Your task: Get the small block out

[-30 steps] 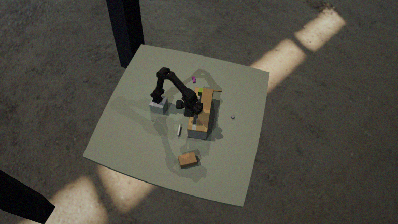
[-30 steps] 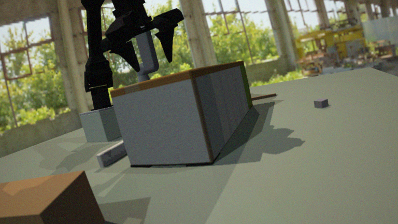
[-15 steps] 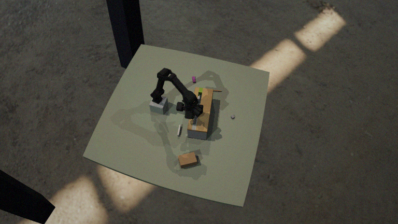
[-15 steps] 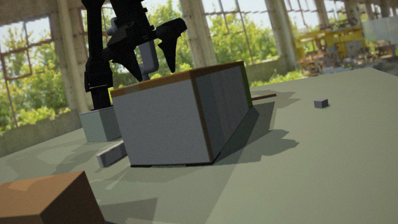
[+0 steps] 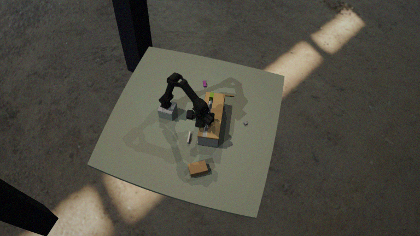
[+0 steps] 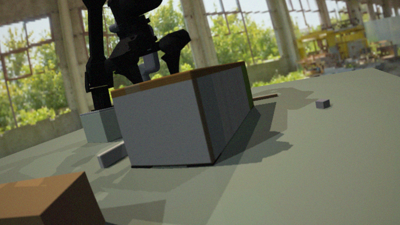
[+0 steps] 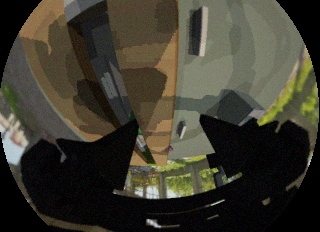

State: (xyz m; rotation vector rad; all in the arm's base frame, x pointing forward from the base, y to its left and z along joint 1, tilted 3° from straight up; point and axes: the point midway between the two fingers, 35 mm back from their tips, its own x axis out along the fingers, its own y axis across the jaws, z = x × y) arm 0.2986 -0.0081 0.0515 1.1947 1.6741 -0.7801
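The long box lies 2 cm ahead of my gripper tip, 5 cm to the left of it and 5 cm below it. Also, from my gripper tip: thin stick (1 cm ahead, 34 cm to the left, 11 cm below); small grey cube (28 cm ahead, 18 cm to the left, 10 cm below); small green block (4 cm ahead, 5 cm to the left, 2 cm below).
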